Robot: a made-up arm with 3 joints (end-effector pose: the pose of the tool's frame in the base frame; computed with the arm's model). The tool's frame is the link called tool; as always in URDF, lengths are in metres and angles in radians.
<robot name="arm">
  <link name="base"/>
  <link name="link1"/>
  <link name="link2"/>
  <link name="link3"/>
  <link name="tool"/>
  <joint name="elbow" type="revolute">
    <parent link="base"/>
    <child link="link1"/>
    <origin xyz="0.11 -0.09 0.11"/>
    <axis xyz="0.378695 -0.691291 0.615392"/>
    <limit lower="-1.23" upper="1.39" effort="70" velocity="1.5"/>
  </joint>
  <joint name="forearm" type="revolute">
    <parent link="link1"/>
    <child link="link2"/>
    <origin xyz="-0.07 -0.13 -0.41"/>
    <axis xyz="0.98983 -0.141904 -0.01"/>
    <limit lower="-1.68" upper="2.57" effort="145" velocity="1.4"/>
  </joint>
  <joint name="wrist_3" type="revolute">
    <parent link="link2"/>
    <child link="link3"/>
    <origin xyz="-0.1 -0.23 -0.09"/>
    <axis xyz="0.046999 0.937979 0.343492"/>
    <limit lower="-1.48" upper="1.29" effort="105" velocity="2.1"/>
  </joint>
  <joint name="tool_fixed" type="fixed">
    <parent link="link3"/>
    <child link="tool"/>
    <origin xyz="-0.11 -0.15 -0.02" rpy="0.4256 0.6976 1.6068"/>
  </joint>
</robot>
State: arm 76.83 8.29 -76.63
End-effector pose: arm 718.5 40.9 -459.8 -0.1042 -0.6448 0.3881 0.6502
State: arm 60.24 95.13 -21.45
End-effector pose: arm 323.0 309.5 -569.0 0.3778 -0.4775 0.7480 0.2640
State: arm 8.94 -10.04 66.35
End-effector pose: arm 17.0 -620.5 -314.0 0.0986 0.6662 0.6844 0.2794
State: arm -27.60 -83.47 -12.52
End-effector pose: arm -196.1 -282.4 220.8 -0.4383 0.8284 0.2022 0.2841
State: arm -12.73 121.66 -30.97
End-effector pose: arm -138.2 118.1 -526.1 0.5040 -0.3966 0.3161 0.6991
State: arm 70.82 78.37 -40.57
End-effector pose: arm 431.9 345.8 -537.3 0.3325 -0.5186 0.6949 0.3710
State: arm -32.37 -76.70 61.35
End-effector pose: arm -100.6 -272.2 223.7 0.1541 0.9817 0.0080 0.1116
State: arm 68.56 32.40 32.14
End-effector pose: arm 661.2 -43.9 -528.3 -0.1846 -0.0744 0.9552 0.2192
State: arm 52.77 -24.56 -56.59
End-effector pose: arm 449.7 -404.7 -465.8 -0.4540 -0.2931 0.4178 0.7304
